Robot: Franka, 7 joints.
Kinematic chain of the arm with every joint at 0, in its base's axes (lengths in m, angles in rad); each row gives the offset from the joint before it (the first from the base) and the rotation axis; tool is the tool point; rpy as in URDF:
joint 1: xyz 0 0 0.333 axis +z
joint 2: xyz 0 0 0 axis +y
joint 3: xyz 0 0 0.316 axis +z
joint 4: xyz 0.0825 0 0 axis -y
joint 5: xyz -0.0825 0 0.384 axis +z
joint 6: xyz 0 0 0 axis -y
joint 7: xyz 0.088 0 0 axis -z
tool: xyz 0 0 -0.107 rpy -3.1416 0 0
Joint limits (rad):
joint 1: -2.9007..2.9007
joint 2: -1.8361..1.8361
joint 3: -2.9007..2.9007
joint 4: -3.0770..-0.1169
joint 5: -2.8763..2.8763
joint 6: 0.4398..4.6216
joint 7: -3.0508..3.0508
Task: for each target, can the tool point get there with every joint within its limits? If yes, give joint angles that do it. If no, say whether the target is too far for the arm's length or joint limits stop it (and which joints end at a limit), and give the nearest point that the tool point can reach.
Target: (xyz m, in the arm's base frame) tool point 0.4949 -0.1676 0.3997
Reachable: yes | joints -1.5797 1.0854 1.7688 -2.2943 -2.1661 0.9512 2.5920
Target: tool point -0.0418 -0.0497 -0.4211
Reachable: no: joint limits stop it (at a limit: joint 2) | nearest point -0.0639 -0.0760 -0.3279 | short by 0.099 m
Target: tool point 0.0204 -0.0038 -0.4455
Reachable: no: joint limits stop it (at a limit: joint 2) | nearest point 0.0737 -0.0137 -0.3182 | short by 0.138 m
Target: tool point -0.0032 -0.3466 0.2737
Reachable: yes | joints 0.2503 0.9926 -1.7137 -2.6274 0.5841 1.7612 0.4031
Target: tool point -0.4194 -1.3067 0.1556
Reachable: no: too far | nearest point -0.2600 -0.8101 0.2230 | short by 0.526 m
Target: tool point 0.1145 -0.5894 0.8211
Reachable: yes | joints -0.4890 0.5349 -1.2252 -1.2574 0.8120 3.4846 -0.8009
